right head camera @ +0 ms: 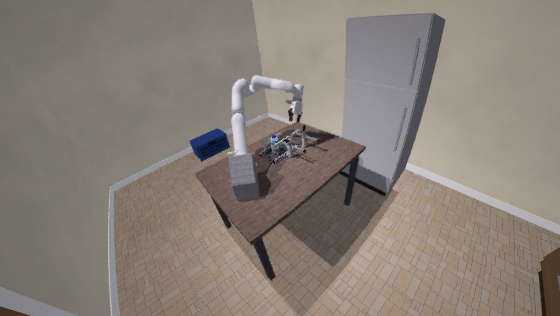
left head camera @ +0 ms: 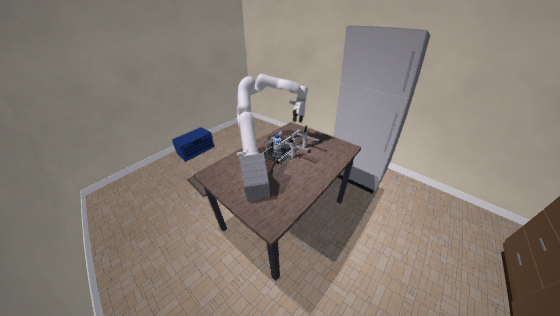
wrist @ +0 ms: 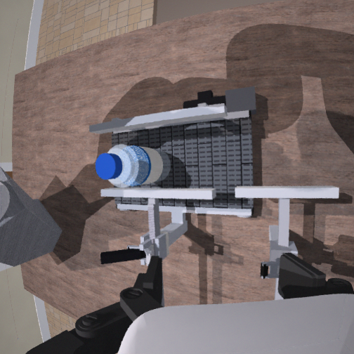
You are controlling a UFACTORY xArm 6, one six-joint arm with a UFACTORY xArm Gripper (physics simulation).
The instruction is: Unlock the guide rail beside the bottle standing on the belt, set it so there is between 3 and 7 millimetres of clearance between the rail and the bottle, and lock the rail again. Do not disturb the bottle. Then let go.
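Places are measured from the arm's base along level axes (x right, y ahead, z up), in millimetres.
Where they show: gripper, between the fingertips: (right head camera: 294, 121) (left head camera: 297, 122); arm's base, origin of its link: (right head camera: 242, 157) (left head camera: 251, 157).
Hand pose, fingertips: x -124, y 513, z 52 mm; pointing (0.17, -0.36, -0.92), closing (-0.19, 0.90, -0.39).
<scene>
Things, the pixels of their top centre, and the offset from my fingertips. "spot": a spot on its surface instead. Level surfaces: height alone.
- clear bottle with a blue cap, centre of its top: (left head camera: 277, 135) (right head camera: 273, 135) dx -36, dy -184, dz -77 mm
- black upright lever, a spot on its surface: (right head camera: 304, 128) (left head camera: 306, 129) spot: dx +34, dy +74, dz -74 mm
- wooden table, height of its surface: dz -255 mm
A clear bottle with a blue cap (left head camera: 277, 143) (right head camera: 274, 142) (wrist: 135, 166) stands upright on the dark belt (wrist: 215, 155). In the wrist view, a white guide rail (wrist: 160, 193) runs close along the bottle's lower side; the exact gap cannot be read. Its post passes through a clamp with a black handle (wrist: 122, 256) pointing left. Whether it is locked cannot be told. A second white rail (wrist: 287, 192) lies to the right, with a black upright lever (left head camera: 305, 129) (right head camera: 304, 128) (wrist: 264, 270). My gripper (left head camera: 298, 119) (right head camera: 294, 119) (wrist: 221, 275) is open and empty, above the rail fixtures.
A fixed rail (wrist: 175, 116) runs along the belt's other side, with a grey block (wrist: 240, 99) at its end. The arm's grey base (left head camera: 255, 177) (right head camera: 244, 176) (wrist: 25, 225) stands on the wooden table (left head camera: 295, 187) (right head camera: 290, 185). A tall fridge (left head camera: 375, 100) (right head camera: 382, 100) stands behind the table.
</scene>
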